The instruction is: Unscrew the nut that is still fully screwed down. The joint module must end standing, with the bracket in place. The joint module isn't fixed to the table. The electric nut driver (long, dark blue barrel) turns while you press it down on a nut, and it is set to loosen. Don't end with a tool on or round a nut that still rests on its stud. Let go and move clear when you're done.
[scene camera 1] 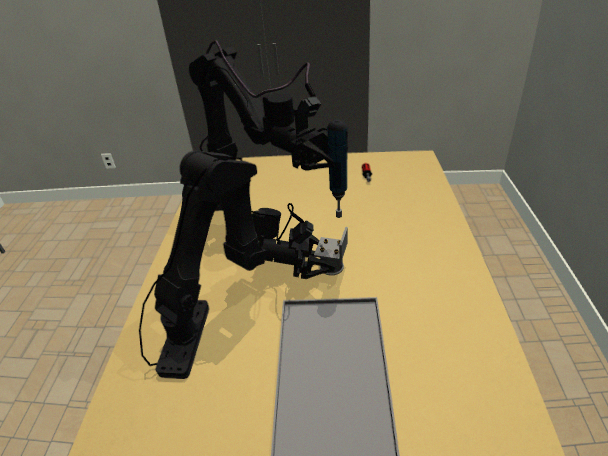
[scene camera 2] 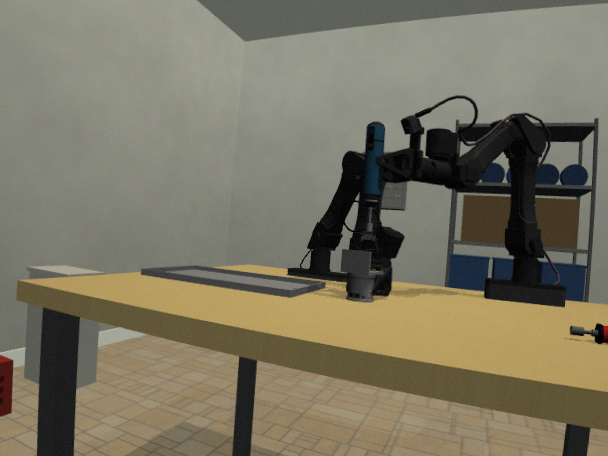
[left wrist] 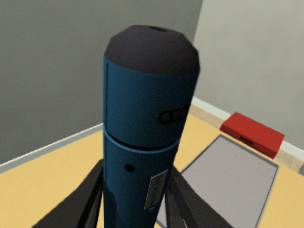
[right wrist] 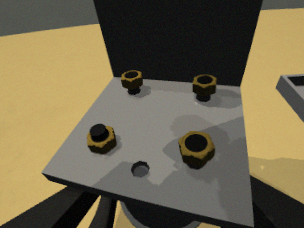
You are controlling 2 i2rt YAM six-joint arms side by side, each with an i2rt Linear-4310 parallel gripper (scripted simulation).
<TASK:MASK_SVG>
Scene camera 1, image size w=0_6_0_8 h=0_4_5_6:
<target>my left gripper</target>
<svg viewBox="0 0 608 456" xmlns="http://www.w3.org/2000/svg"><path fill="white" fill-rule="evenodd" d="M301 100L299 106L293 109L296 129L292 132L286 132L283 138L283 147L291 153L292 165L295 168L301 165L301 169L309 171L334 167L334 161L328 156L327 129L323 127L316 130L315 127L308 128L308 117L303 117L299 112L304 101Z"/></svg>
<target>electric nut driver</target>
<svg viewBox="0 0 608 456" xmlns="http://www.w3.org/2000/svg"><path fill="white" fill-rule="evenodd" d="M334 120L327 127L328 156L334 161L334 167L329 168L329 188L337 200L338 209L336 209L336 217L341 218L342 209L340 209L340 201L347 190L348 130L345 122Z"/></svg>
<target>grey tray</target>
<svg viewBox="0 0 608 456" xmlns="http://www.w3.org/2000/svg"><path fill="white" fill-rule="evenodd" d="M377 297L283 300L271 456L400 456Z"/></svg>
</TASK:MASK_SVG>
